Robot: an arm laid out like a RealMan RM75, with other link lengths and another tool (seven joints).
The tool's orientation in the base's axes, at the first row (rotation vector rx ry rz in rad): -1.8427 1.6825 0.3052
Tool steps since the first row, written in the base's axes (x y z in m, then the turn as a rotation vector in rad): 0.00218 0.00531 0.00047 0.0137 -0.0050 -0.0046; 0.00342 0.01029 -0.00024 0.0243 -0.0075 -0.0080; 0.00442 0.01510 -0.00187 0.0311 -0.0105 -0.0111; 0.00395 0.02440 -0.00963 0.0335 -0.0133 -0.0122; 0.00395 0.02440 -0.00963 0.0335 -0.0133 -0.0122; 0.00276 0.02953 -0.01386 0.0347 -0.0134 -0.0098; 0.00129 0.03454 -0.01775 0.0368 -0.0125 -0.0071; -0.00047 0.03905 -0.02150 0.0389 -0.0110 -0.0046; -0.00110 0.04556 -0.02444 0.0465 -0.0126 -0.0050; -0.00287 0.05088 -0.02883 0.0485 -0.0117 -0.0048; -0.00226 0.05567 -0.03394 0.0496 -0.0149 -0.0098; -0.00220 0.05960 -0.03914 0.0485 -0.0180 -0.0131; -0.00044 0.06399 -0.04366 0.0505 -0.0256 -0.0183
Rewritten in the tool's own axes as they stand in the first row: -0.00424 -0.00222 0.00320 0.0089 -0.0118 0.0039; -0.00771 -0.00320 0.00692 0.0145 -0.0210 0.0076; -0.01057 -0.00369 0.01121 0.0198 -0.0267 0.0098; -0.01394 -0.00103 0.02255 0.0231 -0.0287 0.0096; -0.01394 -0.00103 0.02255 0.0231 -0.0287 0.0096; -0.01598 0.00132 0.02854 0.0220 -0.0305 0.0080; -0.01815 0.00383 0.03414 0.0201 -0.0333 0.0069; -0.02004 0.00659 0.03927 0.0179 -0.0360 0.0063; -0.02383 0.00804 0.04519 0.0206 -0.0432 0.0074; -0.02603 0.01098 0.05128 0.0201 -0.0452 0.0083; -0.02701 0.01185 0.05819 0.0257 -0.0448 0.0106; -0.02733 0.01327 0.06454 0.0299 -0.0428 0.0111; -0.02812 0.01287 0.07103 0.0393 -0.0433 0.0113
